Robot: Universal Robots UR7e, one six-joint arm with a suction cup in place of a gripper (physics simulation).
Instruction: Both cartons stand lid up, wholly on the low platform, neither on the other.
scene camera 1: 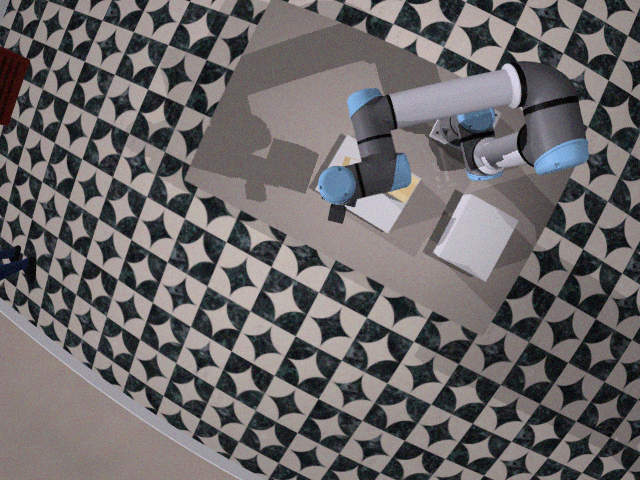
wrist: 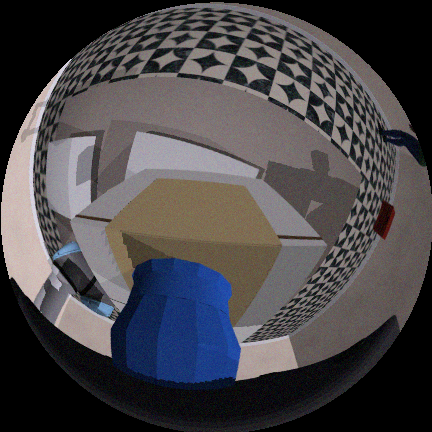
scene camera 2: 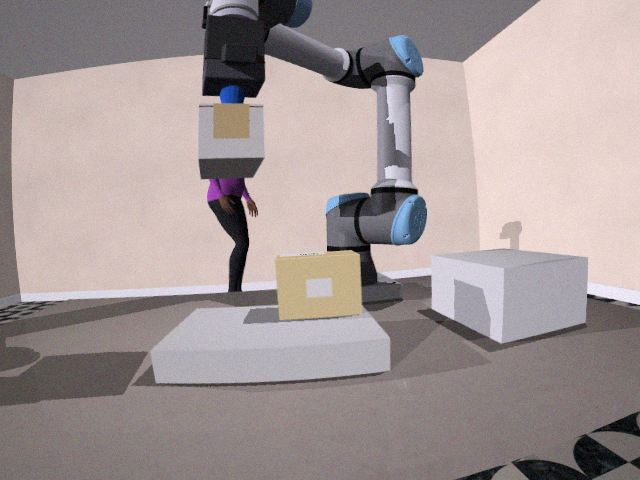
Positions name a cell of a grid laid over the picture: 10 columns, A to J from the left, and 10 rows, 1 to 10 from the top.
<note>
My suction cup (wrist: E8) carries a carton (scene camera 2: D3), which touches nothing else. A carton (scene camera 2: E6) rests on a low platform (scene camera 2: D8). The table carries a taller block (scene camera 2: H7).
The taller block also shows in scene camera 1 (scene camera 1: H5) and in the wrist view (wrist: B4). The low platform is seen too in scene camera 1 (scene camera 1: F5) and in the wrist view (wrist: D4).
</note>
